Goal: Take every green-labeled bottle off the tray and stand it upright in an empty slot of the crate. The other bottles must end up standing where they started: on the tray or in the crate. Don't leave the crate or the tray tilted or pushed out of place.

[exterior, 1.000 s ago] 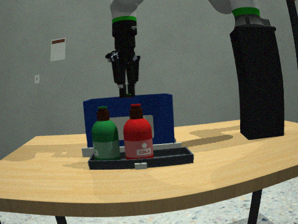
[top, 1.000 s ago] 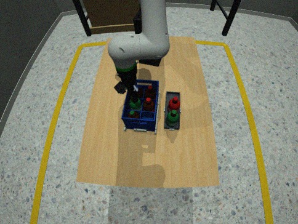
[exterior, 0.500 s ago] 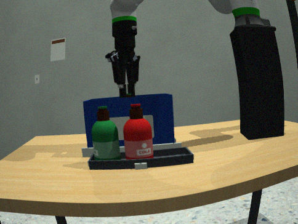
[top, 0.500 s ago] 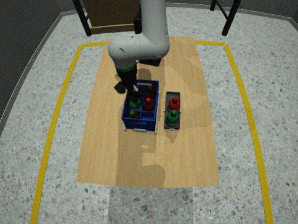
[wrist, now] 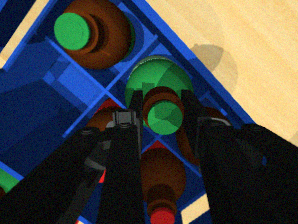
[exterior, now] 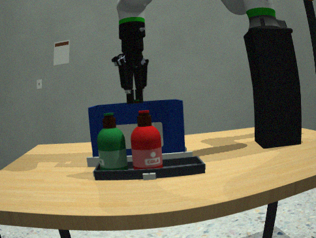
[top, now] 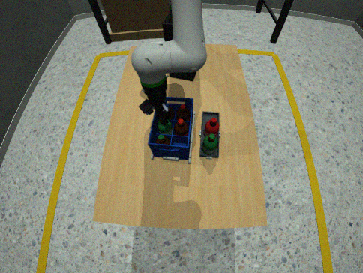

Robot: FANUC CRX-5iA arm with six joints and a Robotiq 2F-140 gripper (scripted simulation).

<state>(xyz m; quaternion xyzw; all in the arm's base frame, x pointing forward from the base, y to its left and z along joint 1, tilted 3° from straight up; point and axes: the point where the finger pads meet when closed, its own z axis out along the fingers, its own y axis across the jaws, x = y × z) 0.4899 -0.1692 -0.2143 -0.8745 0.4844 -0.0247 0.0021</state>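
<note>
Now: hand 10 cm above the blue crate, 4 cm to the right of it and 1 cm short of it. Round my hand: red cola bottle 25 cm to the left, 10 cm below, 3 cm ahead; tray 24 cm to the left, 17 cm below, 3 cm ahead.
</note>
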